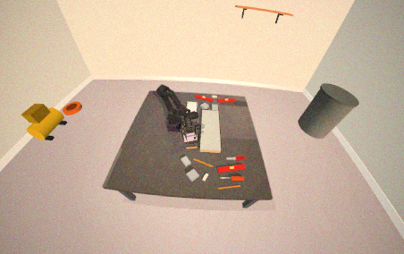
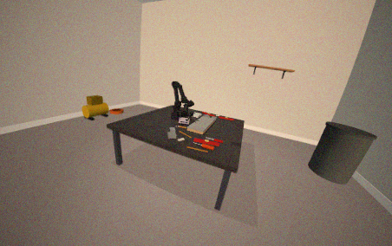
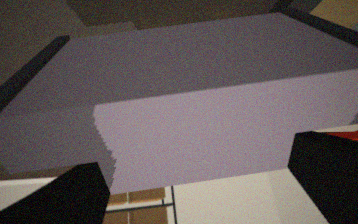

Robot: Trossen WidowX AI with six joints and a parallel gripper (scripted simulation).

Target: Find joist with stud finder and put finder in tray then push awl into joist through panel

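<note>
Right now the stud finder is 1 cm to the left of my gripper tip, 1 cm below it and 1 cm ahead of it. Round my gripper tip: white tray (50 cm to the left, 6 cm below); then awl (7 cm below, 6 cm to the right, 2 cm behind).
</note>
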